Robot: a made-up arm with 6 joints.
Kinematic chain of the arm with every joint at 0, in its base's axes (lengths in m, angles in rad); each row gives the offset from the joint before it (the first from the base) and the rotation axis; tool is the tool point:
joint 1: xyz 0 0 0.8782 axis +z
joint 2: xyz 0.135 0 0 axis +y
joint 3: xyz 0 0 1.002 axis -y
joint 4: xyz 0 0 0.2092 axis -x
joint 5: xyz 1.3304 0 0 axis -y
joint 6: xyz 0.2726 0 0 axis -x
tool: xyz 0 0 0
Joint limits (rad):
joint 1: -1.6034..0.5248
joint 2: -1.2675..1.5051
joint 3: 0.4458..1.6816
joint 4: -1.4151..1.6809
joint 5: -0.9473..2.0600
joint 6: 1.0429..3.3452
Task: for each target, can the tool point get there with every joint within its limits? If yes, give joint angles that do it. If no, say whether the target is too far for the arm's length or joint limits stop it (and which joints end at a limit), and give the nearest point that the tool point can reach.
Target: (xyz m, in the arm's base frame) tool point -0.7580 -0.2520 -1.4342
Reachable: no: joint limits stop it (at a limit: joint 1, joint 2, joint 3, joint 5) | nearest point -0.1344 -1.8610 -0.3547 | short by 2.035 m
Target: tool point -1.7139 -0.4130 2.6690
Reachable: yes | joints 0.2180 -0.8938 1.3213 1.1368 -0.1318 1.6502
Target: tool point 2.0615 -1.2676 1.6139
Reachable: yes | joints -0.5289 0.7553 0.5405 -0.3760 0.5726 1.7932
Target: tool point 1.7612 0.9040 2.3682
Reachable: yes | joints 0.3381 0.7042 1.0803 1.4454 1.4541 2.7662
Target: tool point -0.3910 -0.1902 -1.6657
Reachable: no: joint limits stop it (at a limit: joint 1, joint 2, joint 3, joint 5) | nearest point -0.0970 -1.8539 -0.3594 | short by 2.136 m
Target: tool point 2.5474 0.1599 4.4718
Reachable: no: too far | nearest point 1.5950 0.1001 3.0532 | short by 1.710 m
